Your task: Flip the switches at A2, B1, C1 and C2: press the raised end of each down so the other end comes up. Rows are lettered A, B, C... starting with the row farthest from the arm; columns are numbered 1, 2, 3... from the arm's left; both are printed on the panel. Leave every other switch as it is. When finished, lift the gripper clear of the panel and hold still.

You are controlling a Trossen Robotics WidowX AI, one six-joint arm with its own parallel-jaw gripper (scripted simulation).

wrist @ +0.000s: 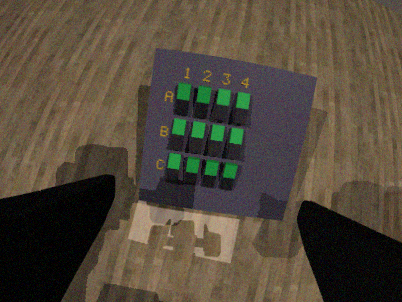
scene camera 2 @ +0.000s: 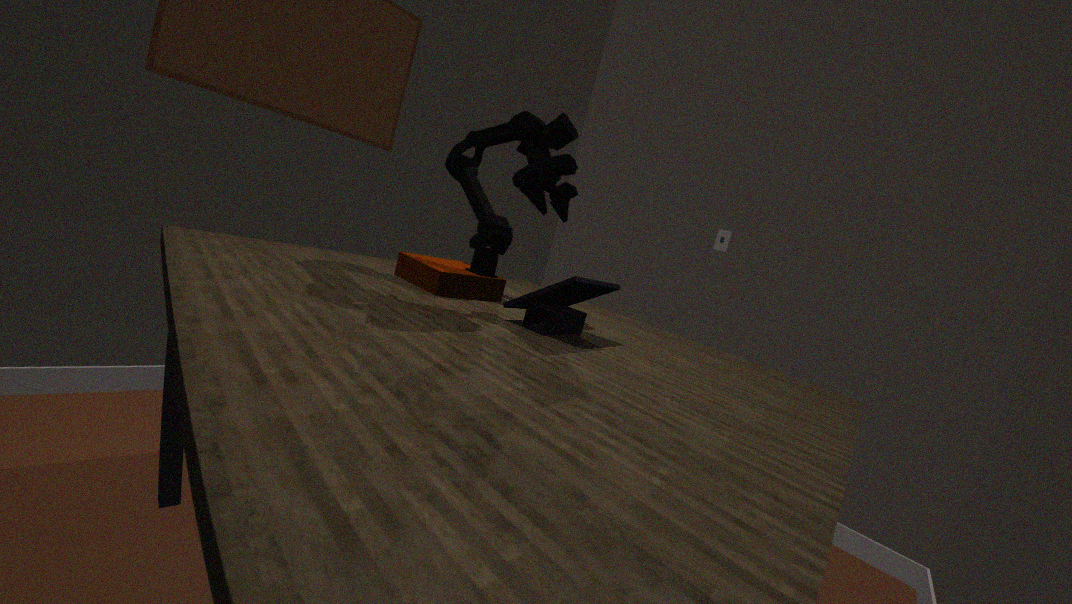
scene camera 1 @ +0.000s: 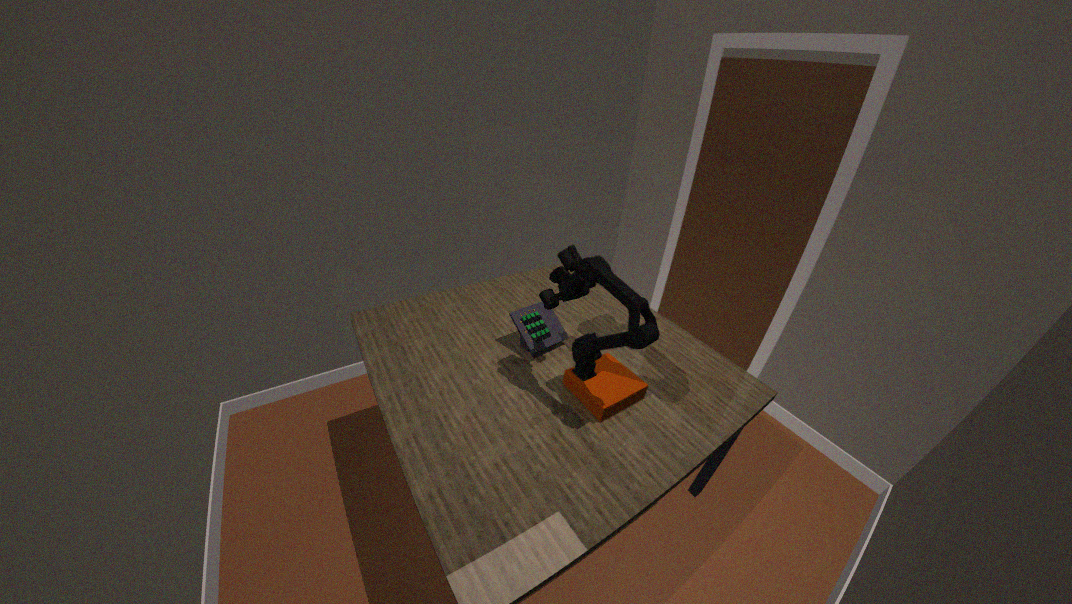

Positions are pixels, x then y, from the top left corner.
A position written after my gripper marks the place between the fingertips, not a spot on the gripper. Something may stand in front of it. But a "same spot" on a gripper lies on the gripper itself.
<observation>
my gripper: wrist; scene camera 2; scene camera 1 554,303
same spot on my gripper: (wrist: 54,229) = (scene camera 2: 563,205)
</observation>
